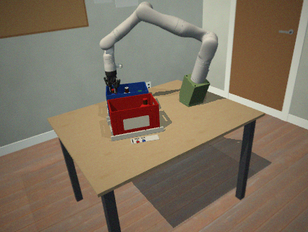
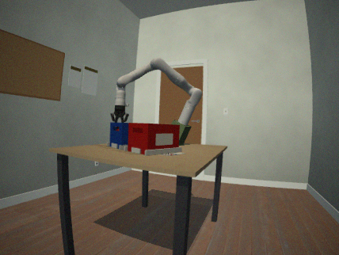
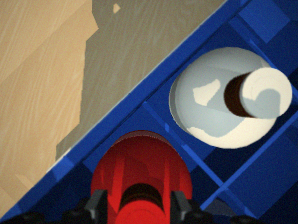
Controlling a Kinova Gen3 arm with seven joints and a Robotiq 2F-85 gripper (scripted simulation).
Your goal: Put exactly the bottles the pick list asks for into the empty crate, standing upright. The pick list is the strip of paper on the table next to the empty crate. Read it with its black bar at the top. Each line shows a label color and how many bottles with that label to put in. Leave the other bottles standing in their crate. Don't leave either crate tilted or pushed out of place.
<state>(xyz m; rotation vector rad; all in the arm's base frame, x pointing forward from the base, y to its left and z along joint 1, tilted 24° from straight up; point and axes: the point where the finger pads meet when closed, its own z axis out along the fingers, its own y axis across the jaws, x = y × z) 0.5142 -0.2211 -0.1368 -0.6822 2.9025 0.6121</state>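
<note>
The blue-label bottle lies 30 mm ahead of my hand, 80 mm to the left of it and 70 mm below it. The rest, counted from my hand: blue crate 70 mm behind, 70 mm to the left, 70 mm below; then green-label bottle 140 mm behind, 140 mm to the left, 70 mm below; then white-label bottle 90 mm behind, 30 mm to the left, 70 mm below.
</note>
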